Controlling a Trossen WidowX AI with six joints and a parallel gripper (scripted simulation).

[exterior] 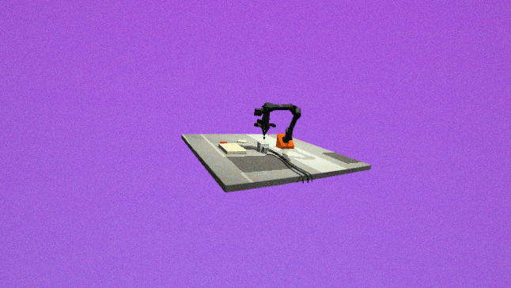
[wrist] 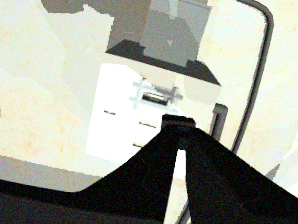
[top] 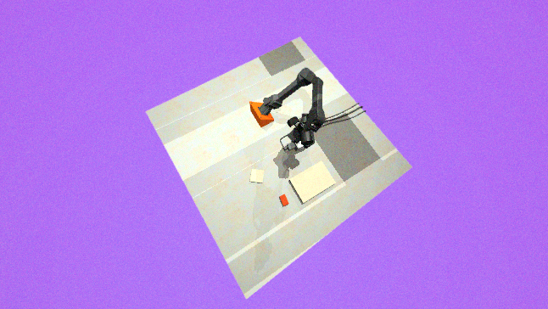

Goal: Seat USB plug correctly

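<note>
Now: the black USB plug 20 mm below my gripper tip. From my gripper tip the other things lie so: small cream tile 310 mm to the right, 130 mm below, 80 mm ahead; then grey socket 60 mm below, 10 mm to the left, 10 mm ahead; then flat tan board 270 mm ahead, 120 mm below, 20 mm to the right.
</note>
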